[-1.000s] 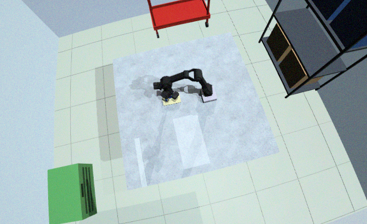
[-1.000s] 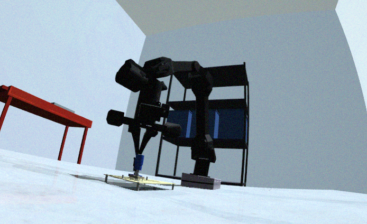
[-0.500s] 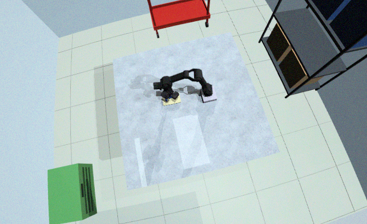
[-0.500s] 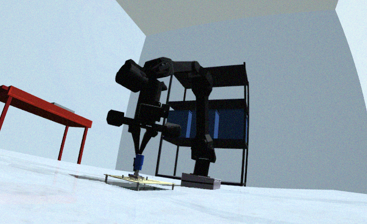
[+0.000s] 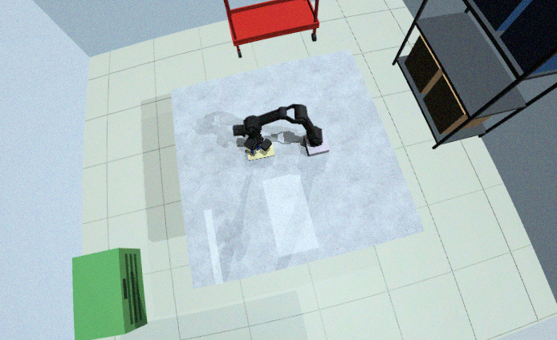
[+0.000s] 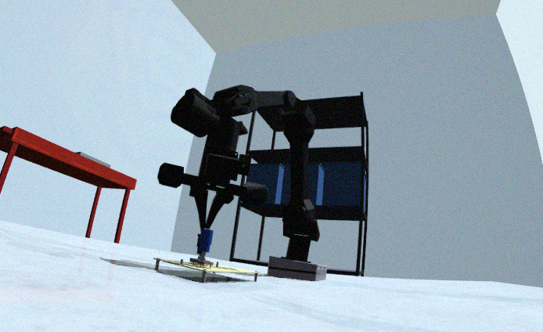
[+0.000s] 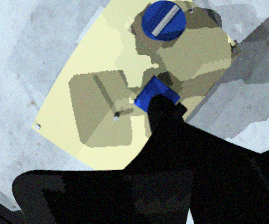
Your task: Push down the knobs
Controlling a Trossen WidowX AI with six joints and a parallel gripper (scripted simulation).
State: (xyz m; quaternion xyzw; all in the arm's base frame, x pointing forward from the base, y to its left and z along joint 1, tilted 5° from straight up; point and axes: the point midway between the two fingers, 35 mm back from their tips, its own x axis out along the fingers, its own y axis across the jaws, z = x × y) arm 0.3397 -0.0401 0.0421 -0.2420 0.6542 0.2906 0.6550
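My gripper tip is now 4 cm to the right of the knob, 4 cm short of it and 1 cm above it.
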